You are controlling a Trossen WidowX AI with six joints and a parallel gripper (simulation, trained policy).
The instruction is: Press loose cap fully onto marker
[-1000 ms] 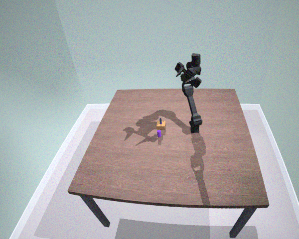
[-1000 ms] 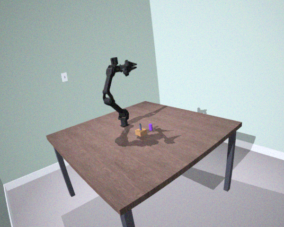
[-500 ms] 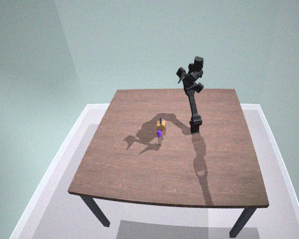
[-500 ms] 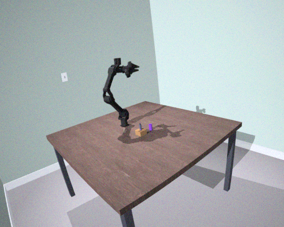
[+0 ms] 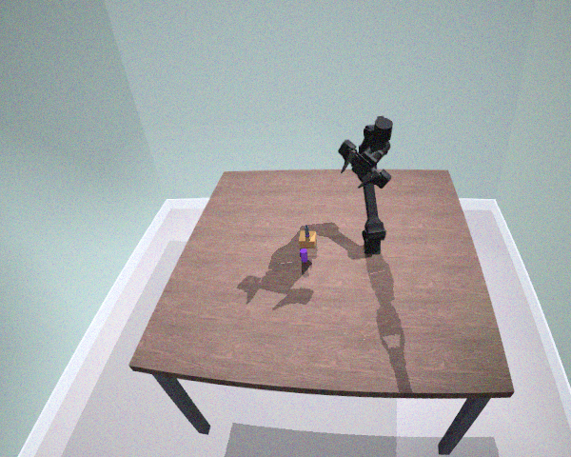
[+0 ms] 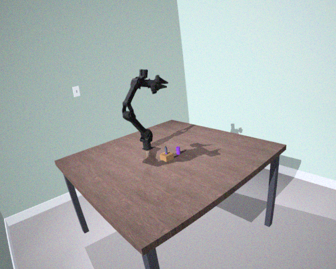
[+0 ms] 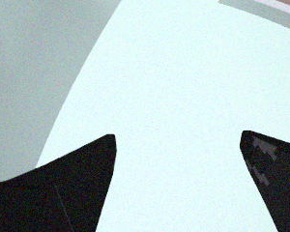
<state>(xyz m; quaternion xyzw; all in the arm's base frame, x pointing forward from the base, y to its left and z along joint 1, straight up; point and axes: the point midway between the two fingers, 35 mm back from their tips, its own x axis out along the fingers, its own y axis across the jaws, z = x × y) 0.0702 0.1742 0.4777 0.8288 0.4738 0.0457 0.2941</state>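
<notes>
The purple cap lies 190 mm ahead of my gripper tip, 130 mm to the right of it and 440 mm below it. From my gripper tip the other things lie so: orange holder block (190 mm ahead, 230 mm to the right, 450 mm below); then dark blue marker (190 mm ahead, 230 mm to the right, 400 mm below).
</notes>
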